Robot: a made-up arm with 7 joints.
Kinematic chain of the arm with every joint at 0, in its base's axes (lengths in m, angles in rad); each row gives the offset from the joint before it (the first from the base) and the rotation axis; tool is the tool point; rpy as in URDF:
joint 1: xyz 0 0 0.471 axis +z
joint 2: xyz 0 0 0 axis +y
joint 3: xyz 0 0 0.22 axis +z
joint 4: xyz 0.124 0 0 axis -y
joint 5: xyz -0.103 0 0.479 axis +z
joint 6: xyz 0 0 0 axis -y
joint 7: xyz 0.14 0 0 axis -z
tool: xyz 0 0 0 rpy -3.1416 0 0
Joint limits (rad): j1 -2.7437..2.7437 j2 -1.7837..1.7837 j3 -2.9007..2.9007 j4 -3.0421..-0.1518 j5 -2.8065..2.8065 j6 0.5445..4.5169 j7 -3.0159..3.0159
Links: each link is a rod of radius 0.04 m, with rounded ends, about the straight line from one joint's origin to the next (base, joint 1, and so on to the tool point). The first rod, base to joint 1, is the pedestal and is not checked.
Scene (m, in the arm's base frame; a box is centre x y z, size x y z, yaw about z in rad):
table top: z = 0
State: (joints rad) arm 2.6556 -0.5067 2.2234 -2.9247 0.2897 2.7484 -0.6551
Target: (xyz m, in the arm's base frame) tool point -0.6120 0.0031 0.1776
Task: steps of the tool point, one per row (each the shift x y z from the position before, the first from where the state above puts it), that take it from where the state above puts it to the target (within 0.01 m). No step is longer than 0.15 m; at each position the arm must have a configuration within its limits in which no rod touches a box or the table.
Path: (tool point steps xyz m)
1: -0.1315 0.0057 0.0039
2: -0.1293 0.0468 0.0080
3: -0.1139 0.0849 0.0109
4: -0.0877 0.1161 0.0125
5: -0.0539 0.1379 0.0124

